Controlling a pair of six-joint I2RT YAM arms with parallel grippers.
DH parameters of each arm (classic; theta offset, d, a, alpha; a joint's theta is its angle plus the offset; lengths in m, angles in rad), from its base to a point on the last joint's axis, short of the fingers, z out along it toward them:
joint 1: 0 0.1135 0.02 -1.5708
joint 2: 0 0 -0.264 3.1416
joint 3: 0.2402 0 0.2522 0
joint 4: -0.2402 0 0.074 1.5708
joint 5: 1.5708 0 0 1.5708
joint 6: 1.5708 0.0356 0 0
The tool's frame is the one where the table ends.
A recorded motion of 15 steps. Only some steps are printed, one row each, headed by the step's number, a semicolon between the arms.
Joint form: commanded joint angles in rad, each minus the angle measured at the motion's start. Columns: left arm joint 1, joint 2, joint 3, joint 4, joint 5, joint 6; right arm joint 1, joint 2, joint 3, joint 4, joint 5, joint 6.
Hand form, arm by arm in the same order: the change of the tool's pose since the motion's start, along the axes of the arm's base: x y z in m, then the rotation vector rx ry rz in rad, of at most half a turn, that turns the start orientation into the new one. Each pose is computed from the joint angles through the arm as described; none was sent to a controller.
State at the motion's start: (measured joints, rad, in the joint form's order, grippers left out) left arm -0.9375 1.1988 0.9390 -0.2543 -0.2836 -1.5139; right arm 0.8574 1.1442 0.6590 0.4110 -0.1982 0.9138
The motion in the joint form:
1: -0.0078 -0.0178 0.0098 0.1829 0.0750 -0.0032; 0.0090 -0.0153 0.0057 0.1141 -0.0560 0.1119
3: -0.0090 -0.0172 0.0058 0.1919 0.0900 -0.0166; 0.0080 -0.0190 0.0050 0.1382 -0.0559 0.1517
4: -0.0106 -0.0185 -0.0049 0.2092 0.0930 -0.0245; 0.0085 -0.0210 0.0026 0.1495 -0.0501 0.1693
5: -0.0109 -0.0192 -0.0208 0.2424 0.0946 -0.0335; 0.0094 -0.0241 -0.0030 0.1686 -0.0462 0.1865
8: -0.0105 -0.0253 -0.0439 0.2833 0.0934 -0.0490; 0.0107 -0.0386 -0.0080 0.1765 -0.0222 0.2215
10: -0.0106 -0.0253 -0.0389 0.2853 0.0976 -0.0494; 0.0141 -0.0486 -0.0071 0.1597 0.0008 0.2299
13: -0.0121 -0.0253 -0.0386 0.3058 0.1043 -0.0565; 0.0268 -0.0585 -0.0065 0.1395 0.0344 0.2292
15: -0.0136 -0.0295 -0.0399 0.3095 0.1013 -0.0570; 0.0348 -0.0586 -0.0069 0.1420 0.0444 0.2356
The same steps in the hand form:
1: -0.0006 -0.0071 0.0259 -0.1900 -0.0979 -0.0755; -0.0051 0.0006 0.0181 0.1547 0.0116 0.0642
3: -0.0011 -0.0080 0.0252 -0.2066 -0.0878 -0.0854; -0.0055 -0.0002 0.0214 0.1931 0.0287 0.0648
4: -0.0016 -0.0083 0.0235 -0.2192 -0.0869 -0.0869; -0.0058 -0.0007 0.0222 0.2098 0.0369 0.0605
5: -0.0015 -0.0086 0.0215 -0.2402 -0.0921 -0.0859; -0.0066 -0.0014 0.0231 0.2304 0.0411 0.0592
8: -0.0019 -0.0078 0.0191 -0.2699 -0.0980 -0.0796; -0.0081 -0.0040 0.0256 0.2623 0.0600 0.0391
10: -0.0019 -0.0081 0.0211 -0.2765 -0.1007 -0.0837; -0.0092 -0.0052 0.0265 0.2645 0.0709 0.0192
13: -0.0021 -0.0089 0.0234 -0.2994 -0.1069 -0.0898; -0.0117 -0.0050 0.0268 0.2601 0.0769 -0.0028
15: -0.0028 -0.0084 0.0244 -0.3045 -0.1114 -0.0886; -0.0131 -0.0040 0.0270 0.2658 0.0817 -0.0044

